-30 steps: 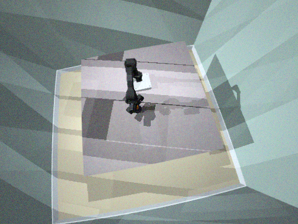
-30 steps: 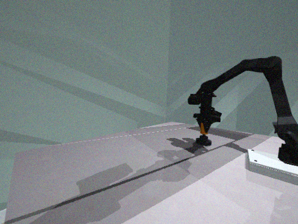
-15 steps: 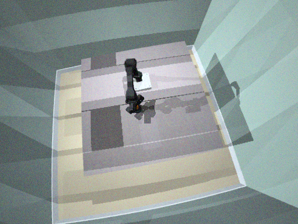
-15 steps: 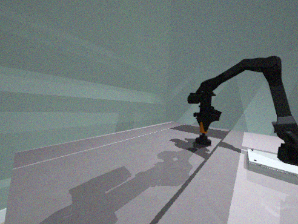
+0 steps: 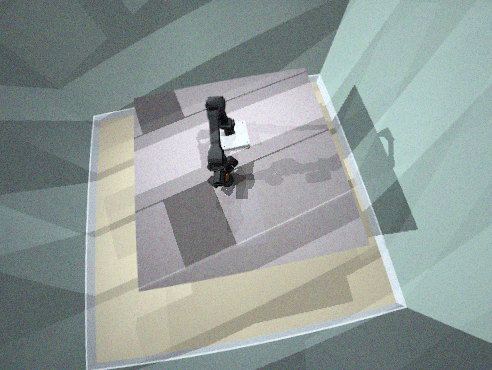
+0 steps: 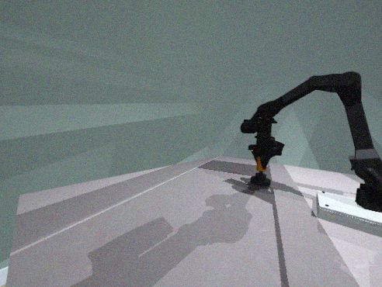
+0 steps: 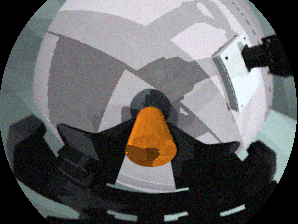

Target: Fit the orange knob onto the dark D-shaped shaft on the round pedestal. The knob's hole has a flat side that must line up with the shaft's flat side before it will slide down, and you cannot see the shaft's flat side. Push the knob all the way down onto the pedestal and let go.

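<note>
Now: the orange knob 2 cm above my gripper tip. The rest, counted from my gripper tip: dark round pedestal: 4 cm below.
</note>
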